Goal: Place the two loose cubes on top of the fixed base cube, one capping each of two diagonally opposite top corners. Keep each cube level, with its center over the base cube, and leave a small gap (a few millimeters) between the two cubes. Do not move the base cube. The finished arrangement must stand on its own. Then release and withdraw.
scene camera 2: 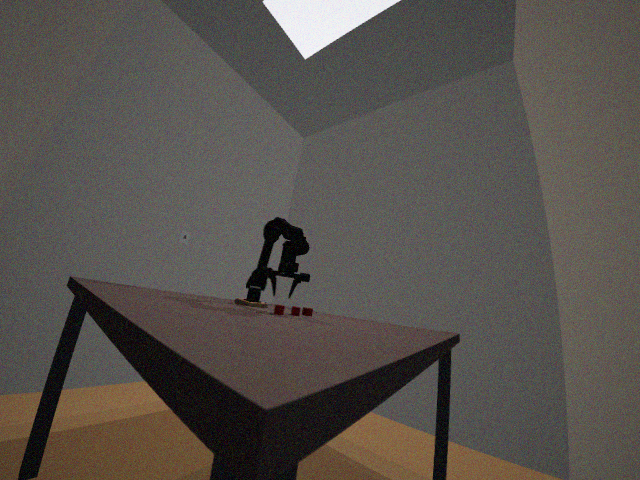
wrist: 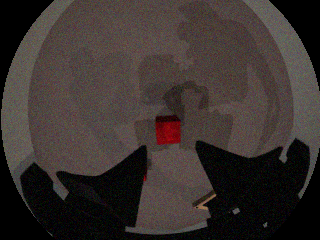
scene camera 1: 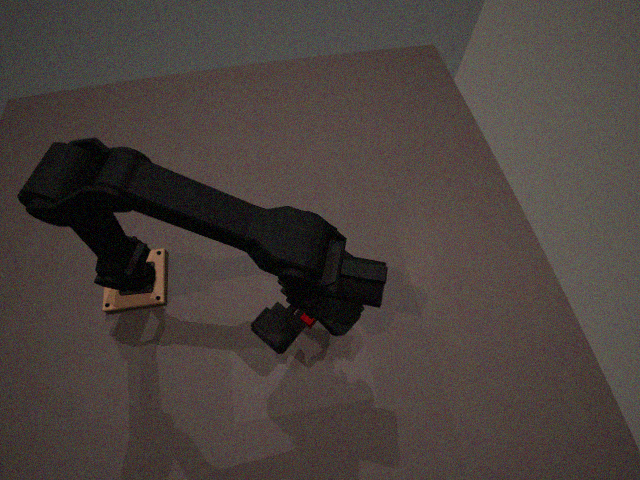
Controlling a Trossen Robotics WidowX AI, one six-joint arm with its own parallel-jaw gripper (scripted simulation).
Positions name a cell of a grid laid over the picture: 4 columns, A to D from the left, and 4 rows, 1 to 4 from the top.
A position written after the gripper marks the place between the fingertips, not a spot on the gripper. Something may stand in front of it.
Observation:
The gripper (scene camera 1: B3) is open, holding nothing.
The gripper is seen too in scene camera 2 (scene camera 2: B3) and in the wrist view (wrist: C3).

